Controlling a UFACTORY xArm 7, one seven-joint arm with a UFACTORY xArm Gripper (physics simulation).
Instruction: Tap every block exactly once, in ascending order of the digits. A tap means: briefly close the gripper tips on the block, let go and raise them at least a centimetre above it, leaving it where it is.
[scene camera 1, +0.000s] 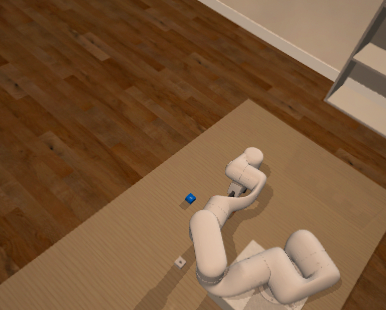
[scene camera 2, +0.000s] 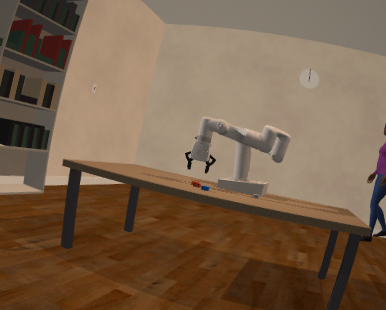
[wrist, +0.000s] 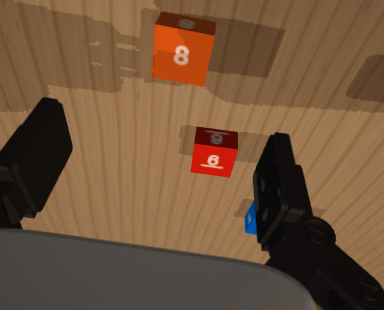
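Note:
My gripper (scene camera 1: 234, 192) (scene camera 2: 198, 170) (wrist: 165, 139) is open and empty, high above the table. In the wrist view, a red block (wrist: 214, 160) with an underlined 6 lies between the spread fingers' lines, well below them. An orange block (wrist: 182, 56) with an 8 lies farther up in that view. A blue block (scene camera 1: 190, 198) (scene camera 2: 205, 188) (wrist: 250, 220) is partly hidden behind the right finger in the wrist view. A small white block (scene camera 1: 180, 262) (scene camera 2: 255, 195) lies apart, its digit too small to read. The arm hides the red and orange blocks in scene camera 1.
The blocks lie on a wooden table (scene camera 1: 150, 215) (scene camera 2: 125, 175). The arm's pale base (scene camera 2: 242, 186) stands on it behind the blocks. A bookshelf (scene camera 2: 36, 170) stands at the left in scene camera 2, and a person (scene camera 2: 381, 175) stands at its right edge.

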